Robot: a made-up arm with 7 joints. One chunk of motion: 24 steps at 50 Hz.
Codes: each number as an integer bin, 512 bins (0 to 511) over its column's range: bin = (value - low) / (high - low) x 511, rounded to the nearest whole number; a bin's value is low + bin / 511 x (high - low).
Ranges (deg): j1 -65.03..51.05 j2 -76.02..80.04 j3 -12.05..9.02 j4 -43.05..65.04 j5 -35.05..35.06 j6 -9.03..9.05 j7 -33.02..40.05
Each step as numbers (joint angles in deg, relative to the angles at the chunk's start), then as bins.
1 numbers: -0.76 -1.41 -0.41 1.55 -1.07 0.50 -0.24
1 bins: 283 244 282 211 248 269 229
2 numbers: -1.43 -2.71 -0.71 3.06 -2.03 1.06 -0.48
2 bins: 280 240 275 218 241 285 228
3 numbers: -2.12 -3.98 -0.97 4.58 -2.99 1.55 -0.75
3 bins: 277 236 269 225 234 299 226
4 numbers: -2.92 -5.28 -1.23 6.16 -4.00 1.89 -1.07
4 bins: 273 232 262 233 226 309 223
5 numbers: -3.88 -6.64 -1.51 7.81 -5.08 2.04 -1.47
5 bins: 269 227 256 240 218 313 221
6 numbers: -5.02 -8.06 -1.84 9.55 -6.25 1.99 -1.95
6 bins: 264 223 248 249 210 311 217
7 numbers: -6.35 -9.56 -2.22 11.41 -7.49 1.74 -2.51
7 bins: 258 218 238 257 201 304 213
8 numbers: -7.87 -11.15 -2.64 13.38 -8.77 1.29 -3.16
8 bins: 252 212 228 267 192 292 209
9 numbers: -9.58 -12.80 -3.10 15.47 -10.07 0.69 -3.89
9 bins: 244 207 217 277 182 275 204
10 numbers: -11.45 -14.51 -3.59 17.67 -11.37 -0.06 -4.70
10 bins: 236 201 205 287 173 254 198
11 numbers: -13.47 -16.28 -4.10 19.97 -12.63 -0.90 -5.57
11 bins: 227 196 193 298 163 230 192
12 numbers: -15.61 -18.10 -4.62 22.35 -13.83 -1.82 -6.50
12 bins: 218 190 180 309 155 204 185
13 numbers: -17.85 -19.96 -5.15 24.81 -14.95 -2.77 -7.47
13 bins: 208 184 167 321 146 177 179
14 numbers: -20.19 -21.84 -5.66 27.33 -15.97 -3.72 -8.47
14 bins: 197 177 155 333 139 150 172
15 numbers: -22.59 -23.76 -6.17 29.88 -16.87 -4.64 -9.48
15 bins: 187 171 143 345 133 124 165
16 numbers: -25.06 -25.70 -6.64 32.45 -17.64 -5.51 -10.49
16 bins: 176 165 131 357 127 99 158
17 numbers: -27.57 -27.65 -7.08 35.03 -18.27 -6.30 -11.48
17 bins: 165 158 121 369 122 77 151
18 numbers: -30.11 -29.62 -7.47 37.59 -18.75 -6.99 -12.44
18 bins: 154 152 111 381 119 58 144
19 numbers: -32.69 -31.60 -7.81 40.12 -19.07 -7.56 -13.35
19 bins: 142 145 103 393 116 42 138
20 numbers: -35.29 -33.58 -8.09 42.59 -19.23 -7.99 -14.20
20 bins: 131 139 96 405 115 29 132
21 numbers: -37.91 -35.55 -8.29 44.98 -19.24 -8.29 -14.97
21 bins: 119 133 91 416 115 21 126
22 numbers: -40.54 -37.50 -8.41 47.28 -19.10 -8.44 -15.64
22 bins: 108 126 88 427 116 17 122
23 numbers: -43.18 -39.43 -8.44 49.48 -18.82 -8.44 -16.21
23 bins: 96 120 88 437 118 17 118
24 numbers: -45.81 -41.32 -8.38 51.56 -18.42 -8.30 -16.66
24 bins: 85 114 89 447 121 21 114
